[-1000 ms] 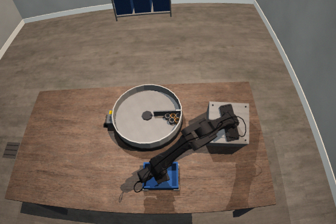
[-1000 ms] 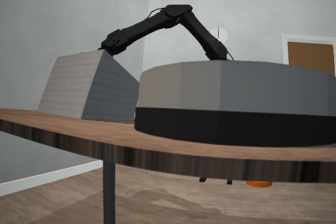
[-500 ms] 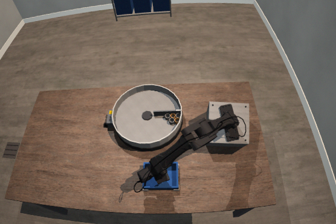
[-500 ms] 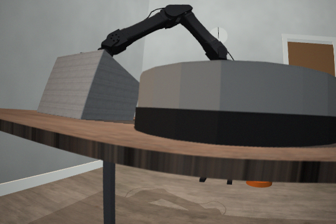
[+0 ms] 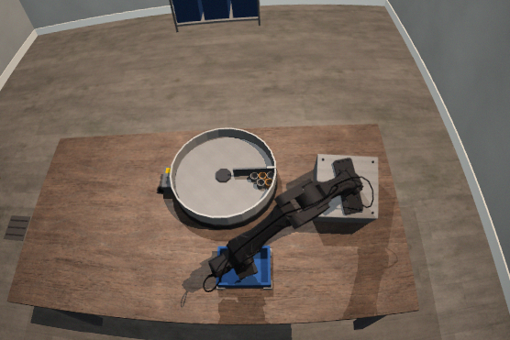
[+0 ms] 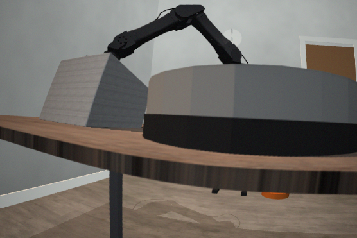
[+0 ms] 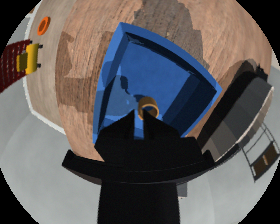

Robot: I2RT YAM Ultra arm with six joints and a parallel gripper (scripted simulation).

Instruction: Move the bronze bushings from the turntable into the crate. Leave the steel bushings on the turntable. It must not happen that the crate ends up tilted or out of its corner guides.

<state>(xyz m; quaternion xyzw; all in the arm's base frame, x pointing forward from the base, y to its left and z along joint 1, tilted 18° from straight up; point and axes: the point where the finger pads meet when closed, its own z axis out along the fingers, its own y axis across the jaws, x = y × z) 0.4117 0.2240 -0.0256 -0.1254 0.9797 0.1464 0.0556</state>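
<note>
My hand is 1 cm to the left of the blue crate and 1 cm above it. From my hand the other things lie so: grey turntable: 40 cm to the right, 4 cm ahead, 2 cm above.
</note>
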